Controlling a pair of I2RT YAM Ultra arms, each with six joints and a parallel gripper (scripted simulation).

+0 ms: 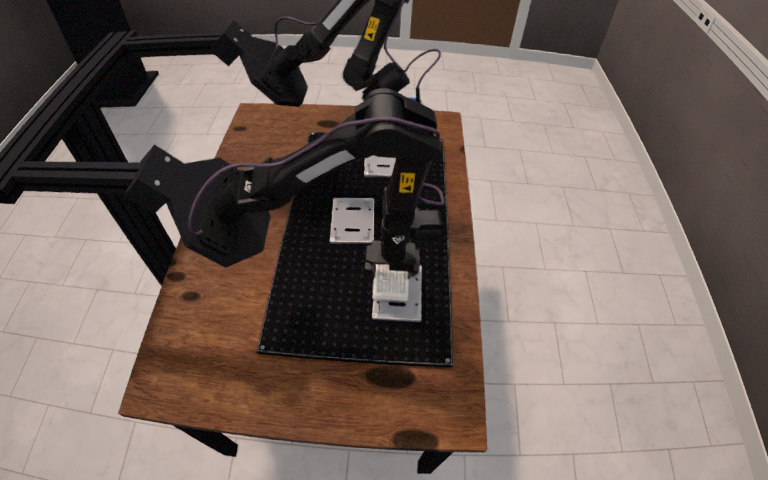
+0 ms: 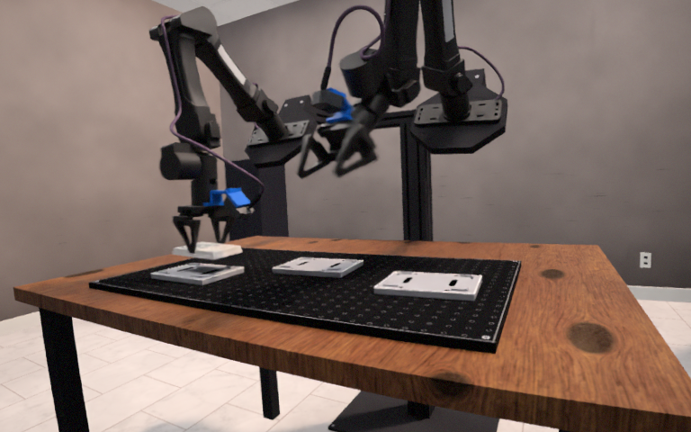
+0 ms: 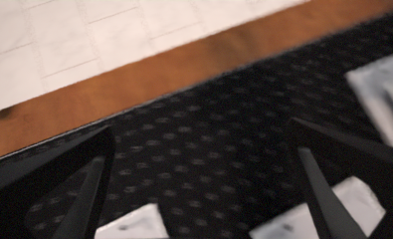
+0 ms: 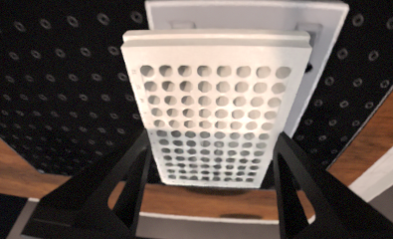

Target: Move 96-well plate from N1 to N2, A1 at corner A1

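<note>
Right now the plate nest is 60 mm below my right hand, 20 mm ahead of it and 10 mm to the right of it. Round my right hand: white 96-well plate (10 mm below).
</note>
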